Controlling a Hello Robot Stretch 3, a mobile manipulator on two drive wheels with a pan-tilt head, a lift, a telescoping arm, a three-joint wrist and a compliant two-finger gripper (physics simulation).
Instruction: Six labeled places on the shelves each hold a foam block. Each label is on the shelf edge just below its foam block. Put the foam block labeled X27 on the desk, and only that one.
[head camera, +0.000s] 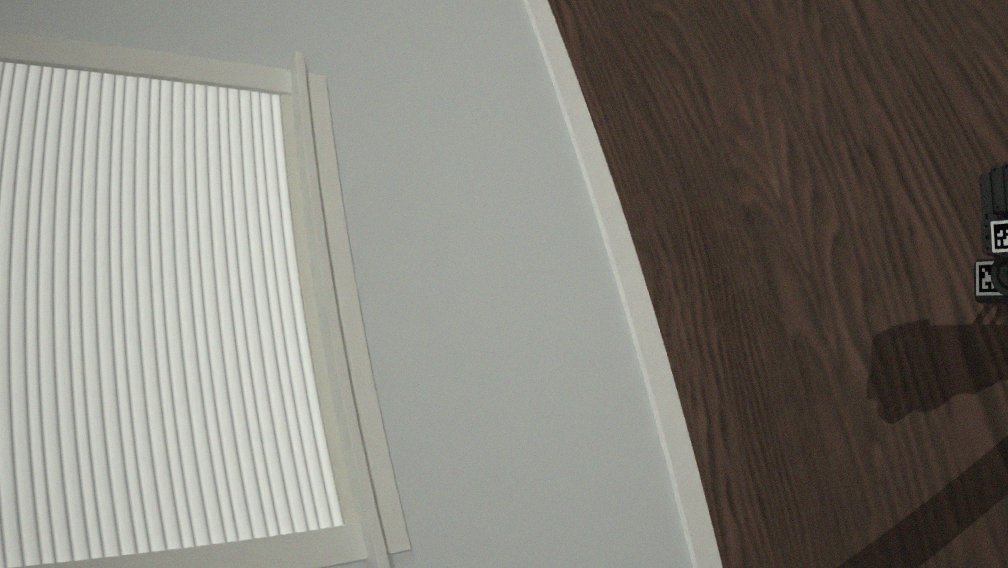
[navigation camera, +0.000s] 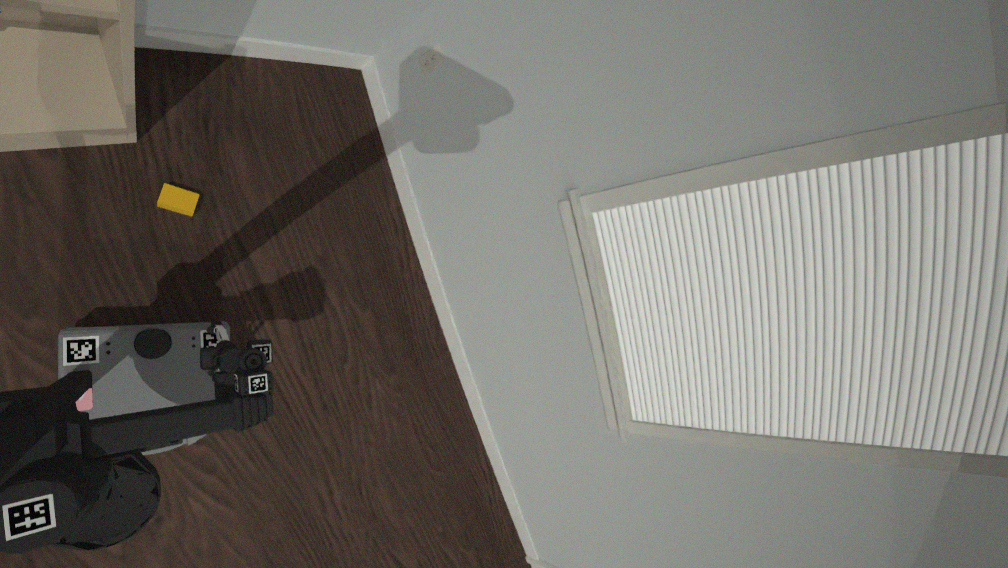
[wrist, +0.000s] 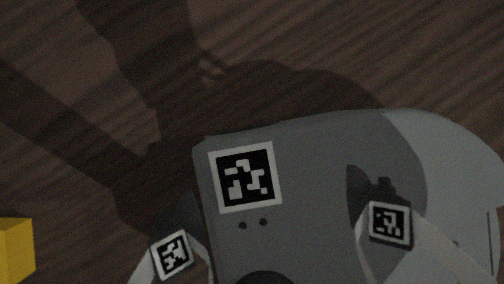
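A yellow foam block (navigation camera: 177, 199) (wrist: 16, 252) lies on the dark wood floor, in front of the shelf unit (navigation camera: 128, 84) in the navigation view and at the lower left edge of the wrist view. No label shows on or by it. My gripper (wrist: 271, 198) is open, its fingers apart above my grey base with nothing between them, and the block is outside the left finger. In the head view, part of my wrist shows at the right edge. The X27 label and the desk do not show in any view.
My grey base (navigation camera: 151, 377) (wrist: 310, 165) is under the wrist. A grey wall (head camera: 479, 282) (navigation camera: 521, 282) with a white baseboard (head camera: 634, 282) (navigation camera: 430, 282) and a blind-covered window (head camera: 155, 303) (navigation camera: 797, 303) stands beyond the floor. The shelf unit stands near the room corner.
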